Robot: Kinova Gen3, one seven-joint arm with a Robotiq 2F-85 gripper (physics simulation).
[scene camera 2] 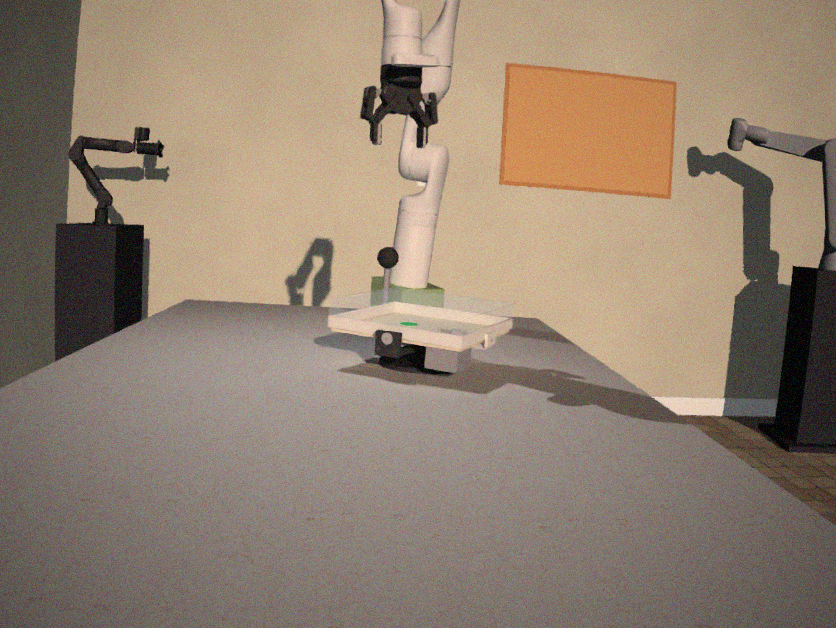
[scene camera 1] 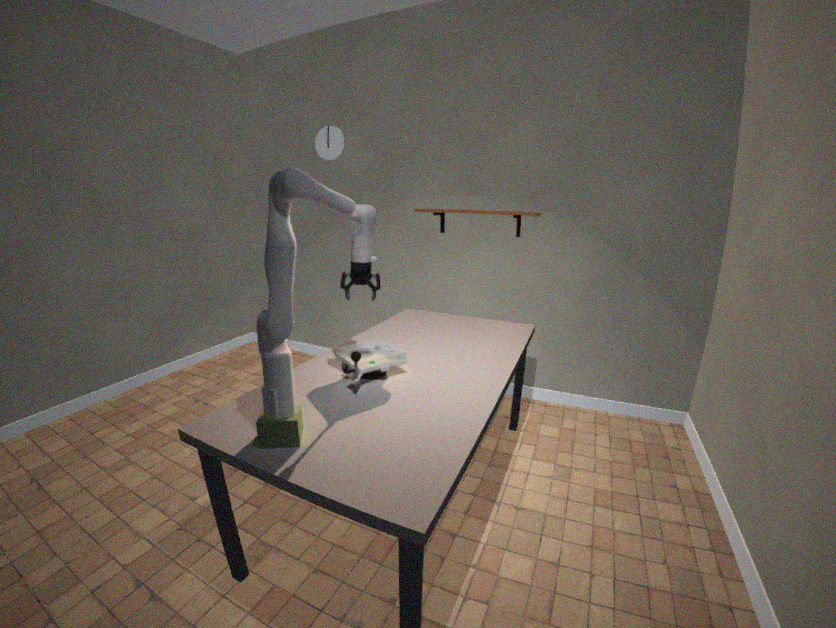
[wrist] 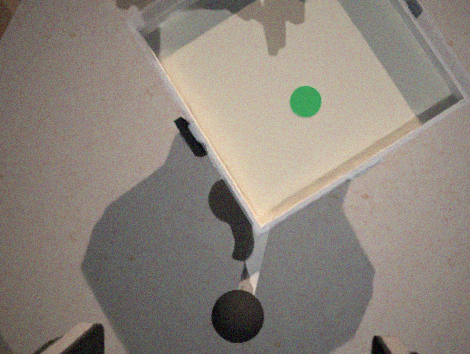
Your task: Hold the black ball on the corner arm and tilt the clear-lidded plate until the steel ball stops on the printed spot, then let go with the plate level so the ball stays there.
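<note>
My gripper (scene camera 1: 360, 296) (scene camera 2: 398, 141) (wrist: 239, 347) is open and empty, high above the black ball. The black ball (scene camera 1: 355, 356) (scene camera 2: 387, 257) (wrist: 237, 316) stands free on its upright rod, outside one corner of the plate. The clear-lidded plate (scene camera 2: 358, 327) (wrist: 225, 125) is a pale square tray on a low mount; it looks near level, but I cannot tell exactly. The green printed spot (scene camera 1: 371, 362) (scene camera 2: 408, 323) (wrist: 305, 101) shows inside it. I cannot make out the steel ball on the spot; a faint grey mark near the plate's front corner in scene camera 2 is too unclear to name.
The long table (scene camera 1: 432, 405) (scene camera 2: 378, 486) carries the plate's mount and my arm's green base block (scene camera 1: 279, 430). A grey block (scene camera 2: 446, 359) and a black block (scene camera 2: 387, 343) sit below the plate. Other arms stand on dark pedestals (scene camera 2: 97, 290) (scene camera 2: 810, 351) beyond the table.
</note>
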